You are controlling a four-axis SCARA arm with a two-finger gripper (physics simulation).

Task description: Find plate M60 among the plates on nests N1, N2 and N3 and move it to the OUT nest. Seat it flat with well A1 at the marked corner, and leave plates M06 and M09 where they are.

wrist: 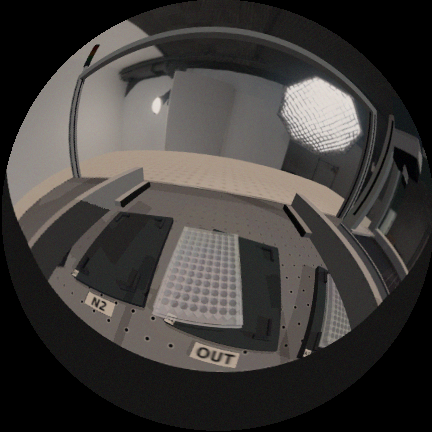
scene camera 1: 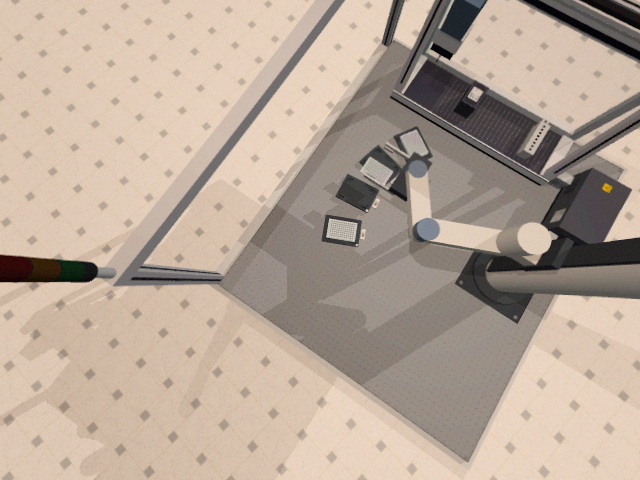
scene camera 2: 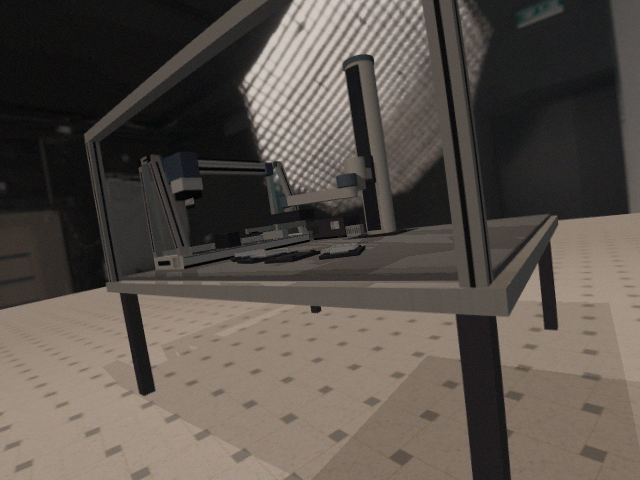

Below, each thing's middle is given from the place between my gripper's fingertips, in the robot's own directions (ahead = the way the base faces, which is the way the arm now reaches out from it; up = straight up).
The OUT nest [wrist: 259, 263] lies 110 mm below my hand, 40 mm to the right of it and 40 mm behind it. The rest, counted from my hand: N2 nest [scene camera 1: 357, 193] 130 mm to the left, 110 mm below, 20 mm behind; white OUT label [wrist: 199, 351] 130 mm behind, 110 mm below, 20 mm to the right; plate [wrist: 335, 324] 210 mm to the right, 110 mm behind, 100 mm below.
